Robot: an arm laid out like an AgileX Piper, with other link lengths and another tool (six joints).
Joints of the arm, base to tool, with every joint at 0 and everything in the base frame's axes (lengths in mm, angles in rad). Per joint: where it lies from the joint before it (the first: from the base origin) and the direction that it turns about. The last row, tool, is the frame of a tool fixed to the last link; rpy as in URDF.
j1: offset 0 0 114.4 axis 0 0 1
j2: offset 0 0 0 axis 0 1 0
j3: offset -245.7 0 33.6 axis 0 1 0
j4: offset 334.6 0 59 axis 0.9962 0 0.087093
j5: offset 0 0 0 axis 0 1 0
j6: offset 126 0 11 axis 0.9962 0 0.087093
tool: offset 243.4 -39 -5.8 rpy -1.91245 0.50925 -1.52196
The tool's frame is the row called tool.
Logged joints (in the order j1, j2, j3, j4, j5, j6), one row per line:
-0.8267, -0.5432, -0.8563, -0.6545, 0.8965, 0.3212
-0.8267, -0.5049, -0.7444, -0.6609, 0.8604, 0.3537
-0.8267, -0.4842, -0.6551, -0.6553, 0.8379, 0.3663
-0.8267, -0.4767, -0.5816, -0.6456, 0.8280, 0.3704
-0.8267, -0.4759, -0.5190, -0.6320, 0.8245, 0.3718
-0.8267, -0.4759, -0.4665, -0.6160, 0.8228, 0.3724
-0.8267, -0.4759, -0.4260, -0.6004, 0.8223, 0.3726
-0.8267, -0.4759, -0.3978, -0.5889, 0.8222, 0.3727
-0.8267, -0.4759, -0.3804, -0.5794, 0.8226, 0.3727
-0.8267, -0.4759, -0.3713, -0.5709, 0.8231, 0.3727
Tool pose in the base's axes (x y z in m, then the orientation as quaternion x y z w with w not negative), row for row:
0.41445, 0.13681, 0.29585, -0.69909, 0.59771, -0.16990, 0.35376
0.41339, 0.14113, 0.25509, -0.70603, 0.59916, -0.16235, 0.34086
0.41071, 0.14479, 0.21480, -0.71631, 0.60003, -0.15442, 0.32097
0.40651, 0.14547, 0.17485, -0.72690, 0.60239, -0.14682, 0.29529
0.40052, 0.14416, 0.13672, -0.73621, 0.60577, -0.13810, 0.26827
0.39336, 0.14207, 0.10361, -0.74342, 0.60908, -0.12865, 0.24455
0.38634, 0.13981, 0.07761, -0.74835, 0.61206, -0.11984, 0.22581
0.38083, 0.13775, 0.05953, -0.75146, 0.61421, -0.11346, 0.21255
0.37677, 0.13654, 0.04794, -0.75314, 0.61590, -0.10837, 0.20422
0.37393, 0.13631, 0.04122, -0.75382, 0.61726, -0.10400, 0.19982
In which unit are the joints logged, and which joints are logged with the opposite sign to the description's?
The joints are logged in radians. Opposite sign: j1, j2.
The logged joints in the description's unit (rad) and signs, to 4 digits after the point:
0.8267, 0.5432, -0.8563, -0.6545, 0.8965, 0.3212
0.8267, 0.5049, -0.7444, -0.6609, 0.8604, 0.3537
0.8267, 0.4842, -0.6551, -0.6553, 0.8379, 0.3663
0.8267, 0.4767, -0.5816, -0.6456, 0.8280, 0.3704
0.8267, 0.4759, -0.5190, -0.6320, 0.8245, 0.3718
0.8267, 0.4759, -0.4665, -0.6160, 0.8228, 0.3724
0.8267, 0.4759, -0.4260, -0.6004, 0.8223, 0.3726
0.8267, 0.4759, -0.3978, -0.5889, 0.8222, 0.3727
0.8267, 0.4759, -0.3804, -0.5794, 0.8226, 0.3727
0.8267, 0.4759, -0.3713, -0.5709, 0.8231, 0.3727

